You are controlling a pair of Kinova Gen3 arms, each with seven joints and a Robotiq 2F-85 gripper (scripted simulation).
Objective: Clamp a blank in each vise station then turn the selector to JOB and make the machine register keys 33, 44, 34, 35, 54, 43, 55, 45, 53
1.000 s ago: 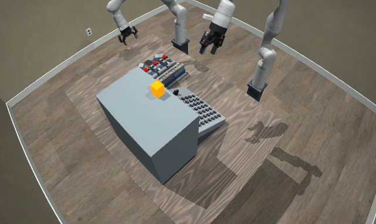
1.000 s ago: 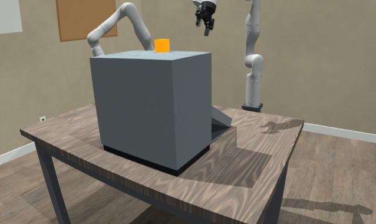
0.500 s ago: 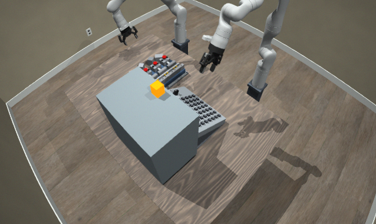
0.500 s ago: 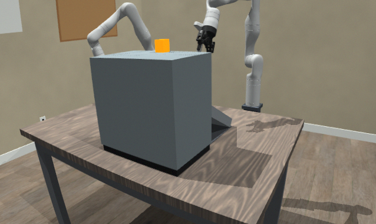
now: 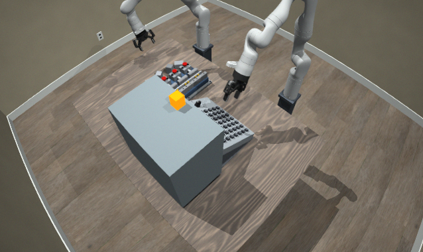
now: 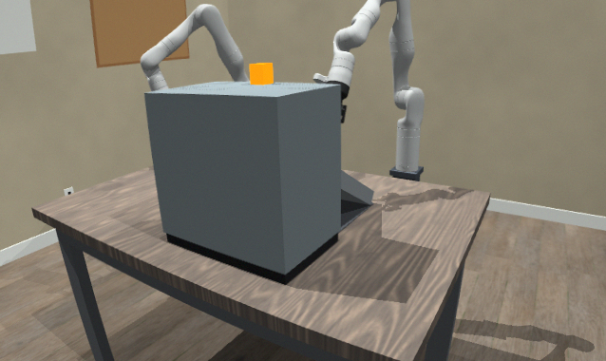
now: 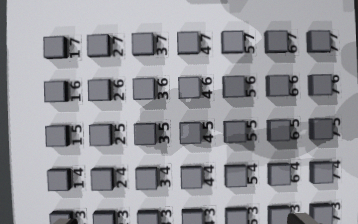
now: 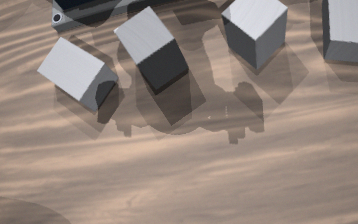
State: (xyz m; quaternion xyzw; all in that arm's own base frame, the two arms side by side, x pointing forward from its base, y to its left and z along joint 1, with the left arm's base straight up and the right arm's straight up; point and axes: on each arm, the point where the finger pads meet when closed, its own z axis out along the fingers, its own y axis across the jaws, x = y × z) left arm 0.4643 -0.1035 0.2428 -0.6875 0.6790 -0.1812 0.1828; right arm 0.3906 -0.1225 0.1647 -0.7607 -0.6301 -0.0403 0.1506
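My left hand is 40 mm short of the key, 30 mm to the right of it and 140 mm above it. From my left hand the other things lie so: black selector knob (60 mm ahead, 160 mm to the right, 120 mm below); then keypad (90 mm ahead, 50 mm to the right, 160 mm below).
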